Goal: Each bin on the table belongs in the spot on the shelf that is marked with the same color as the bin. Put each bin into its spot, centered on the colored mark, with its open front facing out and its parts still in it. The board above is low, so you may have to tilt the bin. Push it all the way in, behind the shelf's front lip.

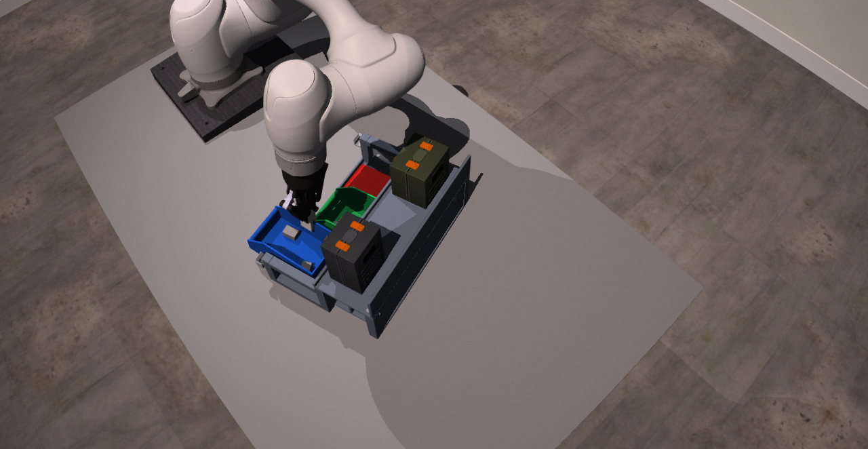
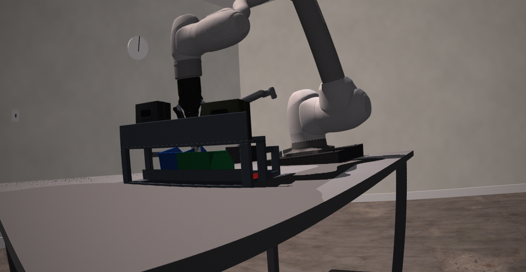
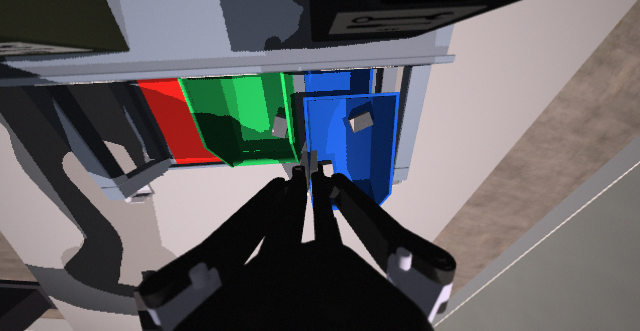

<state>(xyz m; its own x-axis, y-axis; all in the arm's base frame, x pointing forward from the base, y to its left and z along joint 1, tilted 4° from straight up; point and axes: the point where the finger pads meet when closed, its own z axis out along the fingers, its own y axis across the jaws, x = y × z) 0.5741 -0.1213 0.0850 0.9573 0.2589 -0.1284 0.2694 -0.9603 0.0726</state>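
Right now my hand is 50 mm to the left of the blue bin and 40 mm above it. From my hand the other things lie so: olive case (220 mm to the left, 110 mm ahead, 60 mm above); black case (170 mm ahead, 70 mm above, 10 mm to the right); green bin (80 mm to the left, 50 mm below, 50 mm ahead).
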